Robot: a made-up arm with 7 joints.
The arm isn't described. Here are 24 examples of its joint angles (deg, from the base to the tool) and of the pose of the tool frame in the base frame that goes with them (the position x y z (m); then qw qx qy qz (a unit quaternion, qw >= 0)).
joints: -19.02 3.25 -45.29 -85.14 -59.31 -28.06 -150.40
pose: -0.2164 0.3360 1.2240 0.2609 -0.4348 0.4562 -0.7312
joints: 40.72 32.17 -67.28 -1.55 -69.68 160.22 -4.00
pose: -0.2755 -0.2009 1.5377 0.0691 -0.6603 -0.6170 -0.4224
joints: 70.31 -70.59 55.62 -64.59 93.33 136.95 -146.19
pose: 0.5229 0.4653 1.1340 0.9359 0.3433 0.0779 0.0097
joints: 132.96 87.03 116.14 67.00 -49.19 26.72 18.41
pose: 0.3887 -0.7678 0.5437 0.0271 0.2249 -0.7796 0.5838
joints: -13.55 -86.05 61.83 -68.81 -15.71 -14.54 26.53
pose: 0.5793 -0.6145 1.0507 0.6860 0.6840 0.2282 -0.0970
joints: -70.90 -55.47 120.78 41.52 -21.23 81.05 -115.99
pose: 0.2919 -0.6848 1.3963 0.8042 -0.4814 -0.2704 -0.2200
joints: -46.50 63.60 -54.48 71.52 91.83 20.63 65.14
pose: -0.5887 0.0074 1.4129 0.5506 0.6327 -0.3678 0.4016
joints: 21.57 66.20 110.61 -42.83 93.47 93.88 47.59
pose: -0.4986 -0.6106 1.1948 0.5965 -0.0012 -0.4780 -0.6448
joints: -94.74 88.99 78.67 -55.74 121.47 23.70 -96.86
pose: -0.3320 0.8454 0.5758 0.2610 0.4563 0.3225 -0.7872
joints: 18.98 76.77 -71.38 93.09 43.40 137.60 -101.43
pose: -0.2993 -0.5833 1.0089 0.5920 0.1628 -0.1008 -0.7829
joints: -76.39 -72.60 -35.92 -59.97 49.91 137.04 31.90
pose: 0.2763 -0.5084 1.1626 0.6714 -0.1475 -0.7179 0.1098
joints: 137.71 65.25 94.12 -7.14 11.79 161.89 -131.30
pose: 0.7036 -0.3615 1.1162 0.4228 0.8145 0.2369 0.3190
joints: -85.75 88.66 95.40 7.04 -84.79 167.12 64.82
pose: -0.1713 0.7899 0.6444 0.0325 0.6434 0.2255 -0.7309
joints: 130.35 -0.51 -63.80 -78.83 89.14 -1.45 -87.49
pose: -0.2341 -0.3039 1.4144 0.0271 -0.2151 -0.9691 0.1180
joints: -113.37 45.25 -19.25 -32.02 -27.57 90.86 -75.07
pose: 0.4229 0.6410 1.1265 0.7182 0.5085 0.1569 0.4483
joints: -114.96 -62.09 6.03 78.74 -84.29 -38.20 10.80
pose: -0.3207 -0.7435 0.6766 0.3325 -0.3091 -0.8313 0.3207
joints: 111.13 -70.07 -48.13 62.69 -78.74 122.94 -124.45
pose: -0.1455 0.8609 0.7162 0.5124 0.4234 0.7363 0.1267
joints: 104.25 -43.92 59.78 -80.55 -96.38 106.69 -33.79
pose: 0.3369 0.1540 1.3613 0.9304 0.0769 -0.3483 -0.0846
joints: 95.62 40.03 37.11 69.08 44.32 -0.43 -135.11
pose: -0.2172 -0.1799 1.5024 0.2607 0.2598 0.8149 -0.4477
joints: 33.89 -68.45 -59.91 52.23 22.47 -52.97 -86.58
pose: 0.8879 0.0903 0.7668 0.1397 -0.1670 0.8695 0.4434
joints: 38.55 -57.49 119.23 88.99 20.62 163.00 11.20
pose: 0.2421 0.3594 1.2372 0.3211 0.7750 0.3847 0.3851
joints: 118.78 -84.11 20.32 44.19 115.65 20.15 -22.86
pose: -0.5323 0.6791 0.5488 0.1620 -0.1235 -0.8566 -0.4740
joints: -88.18 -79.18 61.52 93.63 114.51 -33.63 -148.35
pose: 0.4860 -0.4867 0.7982 0.6370 0.2116 -0.7364 0.0846
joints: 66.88 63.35 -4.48 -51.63 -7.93 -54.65 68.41
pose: -0.3151 -0.8274 0.8951 0.4130 0.7061 -0.0573 0.5723
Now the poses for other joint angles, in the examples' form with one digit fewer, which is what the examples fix.
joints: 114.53 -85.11 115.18 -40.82 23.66 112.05 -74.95
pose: 0.055 0.838 0.672 0.799 0.285 0.409 0.336
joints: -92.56 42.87 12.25 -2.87 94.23 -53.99 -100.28
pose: 0.177 0.619 1.455 0.203 -0.857 0.356 0.313
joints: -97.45 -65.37 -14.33 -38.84 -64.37 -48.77 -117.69
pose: -0.067 -0.623 1.373 0.302 0.219 0.896 -0.242
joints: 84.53 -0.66 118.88 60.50 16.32 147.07 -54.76
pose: -0.111 -0.129 1.520 0.196 0.617 -0.081 0.758
